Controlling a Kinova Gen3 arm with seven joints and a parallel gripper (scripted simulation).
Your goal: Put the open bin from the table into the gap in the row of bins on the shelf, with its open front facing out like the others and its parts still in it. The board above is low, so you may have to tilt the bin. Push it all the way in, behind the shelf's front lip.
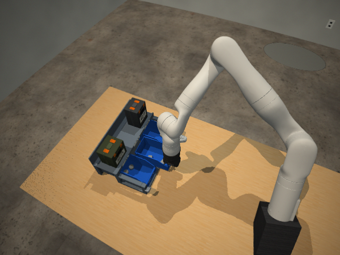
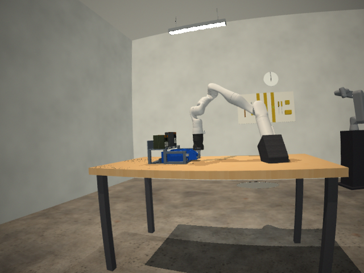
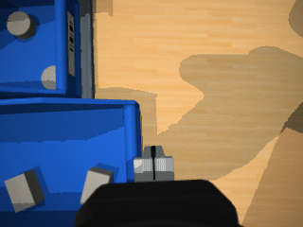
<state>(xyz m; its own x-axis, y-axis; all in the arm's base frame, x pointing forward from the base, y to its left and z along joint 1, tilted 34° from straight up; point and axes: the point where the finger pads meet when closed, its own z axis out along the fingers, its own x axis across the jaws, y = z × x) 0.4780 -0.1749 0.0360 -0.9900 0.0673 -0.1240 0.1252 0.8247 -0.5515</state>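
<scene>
Right now my hand is 60 mm short of the shelf lip and 30 mm above it. From my hand the other things lie so: green box 260 mm ahead, 120 mm above, 80 mm to the left; then black box 230 mm ahead, 140 mm to the right, 130 mm above.
</scene>
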